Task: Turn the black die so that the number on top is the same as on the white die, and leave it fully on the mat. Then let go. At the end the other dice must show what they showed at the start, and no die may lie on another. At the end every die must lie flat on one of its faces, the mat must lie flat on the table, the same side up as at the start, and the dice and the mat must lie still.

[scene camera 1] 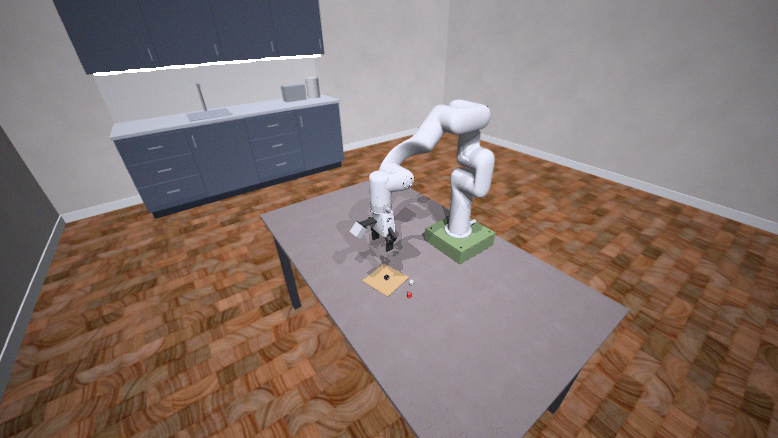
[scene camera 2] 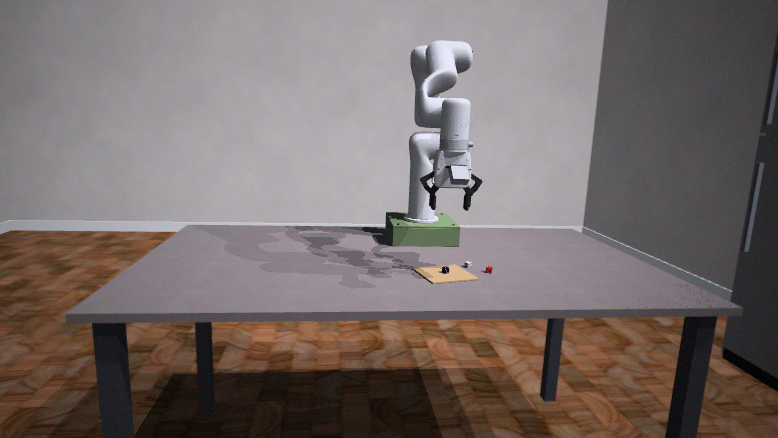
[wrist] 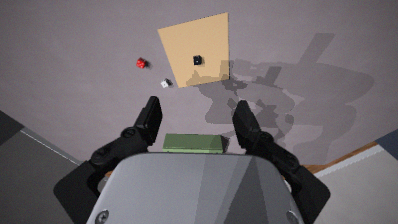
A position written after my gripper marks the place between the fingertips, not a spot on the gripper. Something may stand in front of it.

Observation:
I see my gripper [scene camera 2: 449, 209] and a tan mat [scene camera 1: 376, 280].
The tan mat also shows in scene camera 2 [scene camera 2: 434, 274] and in the wrist view [wrist: 208, 37]. My gripper is seen too in the wrist view [wrist: 198, 107].

